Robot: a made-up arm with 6 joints.
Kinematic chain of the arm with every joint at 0, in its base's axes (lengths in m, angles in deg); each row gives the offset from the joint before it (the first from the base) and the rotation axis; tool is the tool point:
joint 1: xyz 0 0 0.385 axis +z
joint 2: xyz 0 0 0 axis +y
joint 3: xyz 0 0 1.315 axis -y
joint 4: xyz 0 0 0 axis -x
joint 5: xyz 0.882 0 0 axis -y
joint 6: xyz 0 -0.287 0 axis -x
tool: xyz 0 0 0
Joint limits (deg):
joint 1: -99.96..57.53
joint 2: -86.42..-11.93
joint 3: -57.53..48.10
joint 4: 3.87..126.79
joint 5: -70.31..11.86
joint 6: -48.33..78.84
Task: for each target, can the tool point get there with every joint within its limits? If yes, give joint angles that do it. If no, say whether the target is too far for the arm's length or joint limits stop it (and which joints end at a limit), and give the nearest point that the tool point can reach.
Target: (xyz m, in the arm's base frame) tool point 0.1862 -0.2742 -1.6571
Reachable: no: joint limits stop it (at a limit: joint 1, joint 2, joint 3, joint 4) | nearest point -0.0535 -0.6174 0.9102 | short by 2.601 m
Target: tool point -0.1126 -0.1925 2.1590
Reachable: yes | joints 5.18 -33.82 0.56 50.76 -26.91 -12.47
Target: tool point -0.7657 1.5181 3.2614
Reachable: no: too far | nearest point -0.5031 0.9975 2.2750 | short by 1.146 m
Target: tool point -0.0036 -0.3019 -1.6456
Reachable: no: joint limits stop it (at a limit: joint 1, joint 2, joint 3, joint 4) | nearest point -0.0535 -0.6174 0.9102 | short by 2.576 m
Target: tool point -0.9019 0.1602 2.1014
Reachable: yes | joints -27.82 -50.15 26.63 13.36 -7.52 46.34
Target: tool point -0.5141 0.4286 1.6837
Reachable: yes | joints -64.18 -62.40 -16.33 15.80 -30.73 -13.19
